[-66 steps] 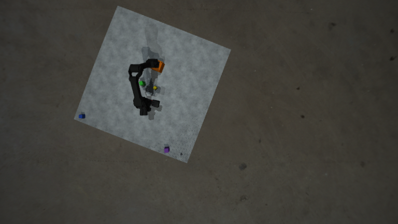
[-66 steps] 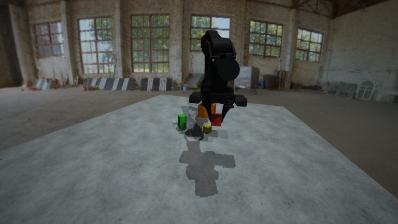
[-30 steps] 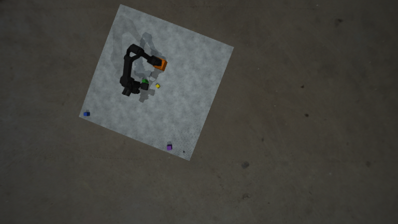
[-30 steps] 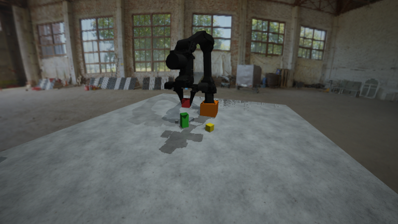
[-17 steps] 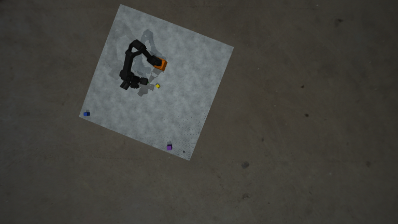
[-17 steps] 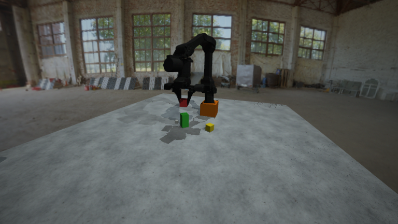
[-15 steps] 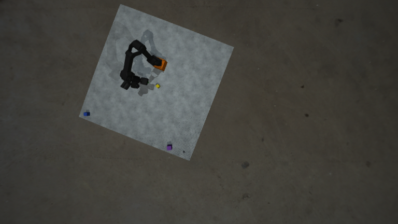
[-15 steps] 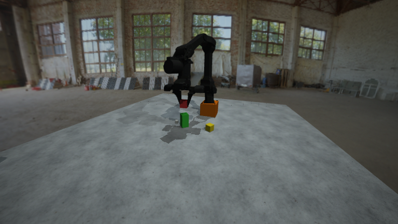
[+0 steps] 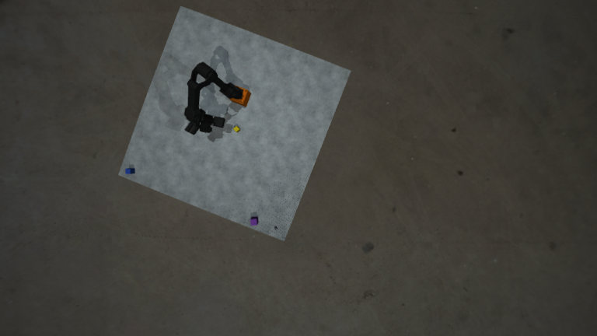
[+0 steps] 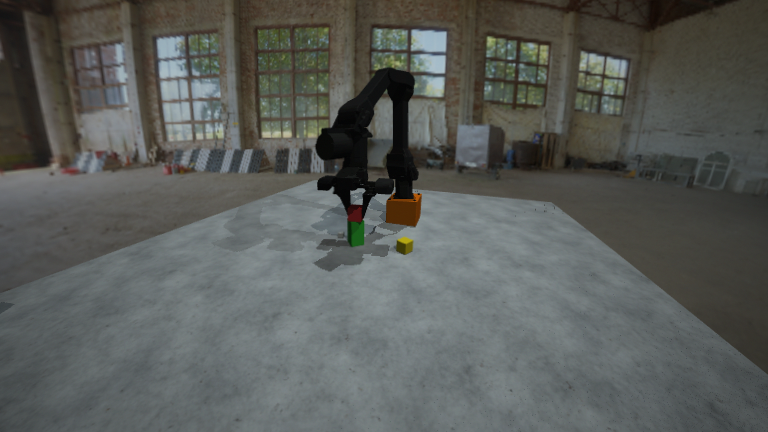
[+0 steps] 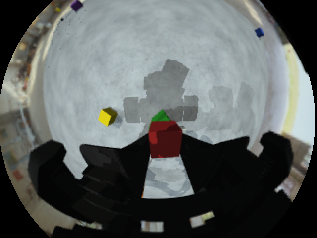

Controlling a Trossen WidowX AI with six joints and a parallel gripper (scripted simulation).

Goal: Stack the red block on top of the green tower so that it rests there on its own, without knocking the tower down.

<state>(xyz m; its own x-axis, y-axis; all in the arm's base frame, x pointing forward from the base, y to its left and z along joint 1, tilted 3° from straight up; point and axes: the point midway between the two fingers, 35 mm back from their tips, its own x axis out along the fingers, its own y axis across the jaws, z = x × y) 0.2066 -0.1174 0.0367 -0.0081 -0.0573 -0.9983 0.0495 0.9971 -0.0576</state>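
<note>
Now: the red block 10 mm above my gripper tip. The rest, counted from my gripper tip: blue block: 580 mm to the right, 450 mm ahead, 60 mm below; yellow block: 130 mm to the left, 60 mm below, 20 mm ahead; purple block: 640 mm ahead, 360 mm to the left, 60 mm below.
</note>
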